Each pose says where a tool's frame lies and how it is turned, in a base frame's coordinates. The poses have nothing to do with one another.
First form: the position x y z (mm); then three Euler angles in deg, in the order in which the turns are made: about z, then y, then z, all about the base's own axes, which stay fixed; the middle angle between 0 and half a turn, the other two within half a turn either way.
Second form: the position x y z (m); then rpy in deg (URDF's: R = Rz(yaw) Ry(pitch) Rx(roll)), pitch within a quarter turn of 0, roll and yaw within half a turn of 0. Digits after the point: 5 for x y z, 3 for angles.
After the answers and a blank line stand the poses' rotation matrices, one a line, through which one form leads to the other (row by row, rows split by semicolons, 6 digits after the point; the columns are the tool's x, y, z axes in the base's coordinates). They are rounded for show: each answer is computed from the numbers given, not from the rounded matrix.
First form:
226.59 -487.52 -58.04 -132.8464 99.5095 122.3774
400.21 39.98 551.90 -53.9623 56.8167 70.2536
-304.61 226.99 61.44 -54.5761 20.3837 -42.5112
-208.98 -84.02 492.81 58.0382 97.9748 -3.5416
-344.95 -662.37 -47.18 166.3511 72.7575 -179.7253
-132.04 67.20 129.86 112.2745 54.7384 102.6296
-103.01 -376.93 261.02 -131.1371 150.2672 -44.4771
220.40 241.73 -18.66 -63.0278 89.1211 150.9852
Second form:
0.22659 -0.48752 -0.05804 -102.870 -42.120 41.089
0.40021 0.03998 0.55190 -51.036 29.497 1.966
-0.30461 0.22699 0.06144 -16.846 11.647 -98.818
-0.20898 -0.08402 0.49281 99.376 31.617 91.406
-0.34495 -0.66237 -0.04718 37.246 -68.139 -39.050
-0.13204 0.06720 0.12986 52.618 -18.029 -154.066
-0.10301 -0.37693 0.26102 -156.725 -19.043 -97.297
0.22040 0.24173 -0.01866 -89.014 26.969 61.432

0.559036 0.639180 -0.528135; 0.487496 0.261856 0.832934; 0.670690 -0.723104 -0.165211
0.869870 -0.404194 0.282761; 0.029861 0.615322 0.787710; -0.492377 -0.676762 0.547319
-0.150136 0.954745 0.256752; -0.967833 -0.088901 -0.235362; -0.201885 -0.283829 0.937381
-0.020893 0.150180 0.988438; 0.851318 0.521072 -0.061176; -0.524234 0.840196 -0.138738
0.289174 0.065286 -0.955048; -0.234588 0.972084 -0.004579; 0.928088 0.225367 0.296417
-0.855142 0.486681 -0.178531; -0.415863 -0.438427 0.796768; 0.309499 0.755594 0.577311
-0.120059 -0.927553 0.353880; -0.937621 -0.011207 -0.347479; 0.326271 -0.373523 -0.868348
0.426193 -0.231947 -0.874392; 0.782747 -0.390003 0.484978; -0.453505 -0.891122 0.015339

